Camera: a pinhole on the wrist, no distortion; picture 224 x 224 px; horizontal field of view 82.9 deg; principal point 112.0 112.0 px. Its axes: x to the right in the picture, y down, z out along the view. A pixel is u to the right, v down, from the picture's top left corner.
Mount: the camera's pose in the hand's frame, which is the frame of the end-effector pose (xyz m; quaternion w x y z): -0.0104 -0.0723 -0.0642 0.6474 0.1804 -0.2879 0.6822
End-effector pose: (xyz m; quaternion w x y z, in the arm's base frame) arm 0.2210 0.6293 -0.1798 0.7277 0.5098 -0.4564 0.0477
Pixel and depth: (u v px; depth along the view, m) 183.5 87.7 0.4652
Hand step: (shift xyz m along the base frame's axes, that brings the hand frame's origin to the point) -0.2079 -0.4426 -0.0863
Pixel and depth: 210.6 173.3 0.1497
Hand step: -0.0933 -0.0789 -0.1252
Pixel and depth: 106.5 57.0 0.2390
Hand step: 0.0797 -0.2363 -0.1081
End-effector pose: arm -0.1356 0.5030 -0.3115 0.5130 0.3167 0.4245 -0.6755
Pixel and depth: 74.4 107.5 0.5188
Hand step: -0.4840 -0.1411 0.2722
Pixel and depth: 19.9 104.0 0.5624
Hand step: -0.7120 -0.0217 0.2441
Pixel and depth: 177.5 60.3 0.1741
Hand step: -0.1142 -0.1224 0.0627
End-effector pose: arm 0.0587 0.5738 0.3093 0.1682 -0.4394 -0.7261 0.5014
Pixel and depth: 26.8 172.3 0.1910
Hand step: -0.0669 -0.1161 0.2823
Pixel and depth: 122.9 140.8 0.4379
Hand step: -0.2471 -0.3330 0.1871
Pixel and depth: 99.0 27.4 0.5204
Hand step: -0.6039 -0.0378 0.1753
